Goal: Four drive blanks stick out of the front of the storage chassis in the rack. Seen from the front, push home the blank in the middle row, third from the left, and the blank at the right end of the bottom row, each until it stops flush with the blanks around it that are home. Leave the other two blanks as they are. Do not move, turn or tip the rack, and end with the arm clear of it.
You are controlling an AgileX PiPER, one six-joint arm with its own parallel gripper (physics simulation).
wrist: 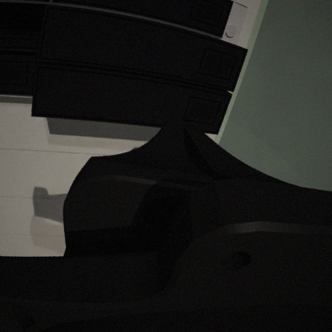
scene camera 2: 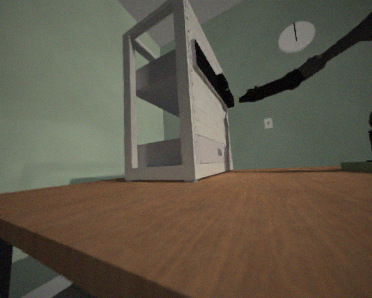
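Note:
The storage chassis [scene camera 2: 206, 62] is a dark band across the front of the pale rack [scene camera 2: 187, 115]. In the wrist view, the blank at the right end of the bottom row [wrist: 115, 95] stands out from its left neighbour [wrist: 12, 75], with a shadow below it. The blank above it at the right end of the middle row [wrist: 125, 47] also sticks out. The middle-row blank third from the left [wrist: 15, 39] is partly in view and dark; its depth is unclear. My gripper [scene camera 2: 240, 100] [wrist: 175, 144] is shut and empty. Its tip overlaps the bottom-right blank's lower edge in the wrist view, but a small gap shows in the scene view.
The rack stands on the wooden table [scene camera 2: 240, 215]. Its pale lower front panels [wrist: 25, 130] lie below the chassis. The arm [scene camera 2: 312, 65] reaches in from the upper right. A wall clock [scene camera 2: 296, 37] and a wall plate [scene camera 2: 268, 123] are on the green wall behind.

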